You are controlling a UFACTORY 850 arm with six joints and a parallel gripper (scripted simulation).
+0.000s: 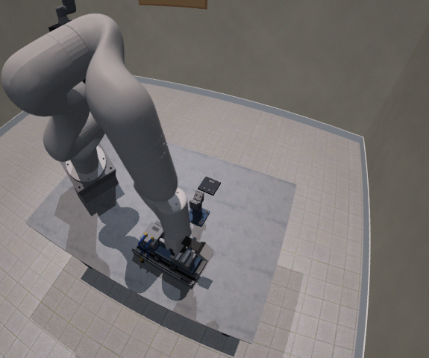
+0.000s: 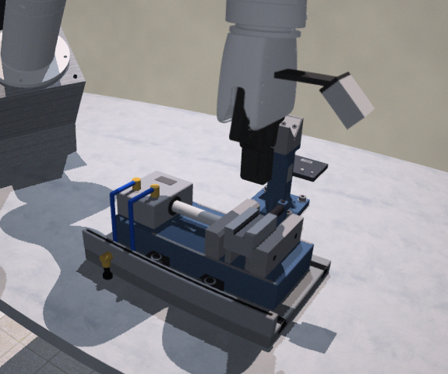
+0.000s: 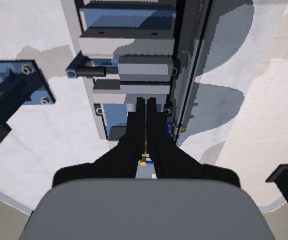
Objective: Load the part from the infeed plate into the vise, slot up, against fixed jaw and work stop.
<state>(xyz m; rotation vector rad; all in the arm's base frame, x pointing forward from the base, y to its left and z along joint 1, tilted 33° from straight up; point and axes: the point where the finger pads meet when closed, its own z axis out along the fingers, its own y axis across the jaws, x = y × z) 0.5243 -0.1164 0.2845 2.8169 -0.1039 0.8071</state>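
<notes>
Now: the part 80 mm below my hand. Also, from my hand: black work stop 10 mm ahead, 70 mm to the left, 90 mm below; then fixed jaw 30 mm ahead, 20 mm to the left, 110 mm below; then moving jaw 30 mm behind, 20 mm to the left, 110 mm below.
</notes>
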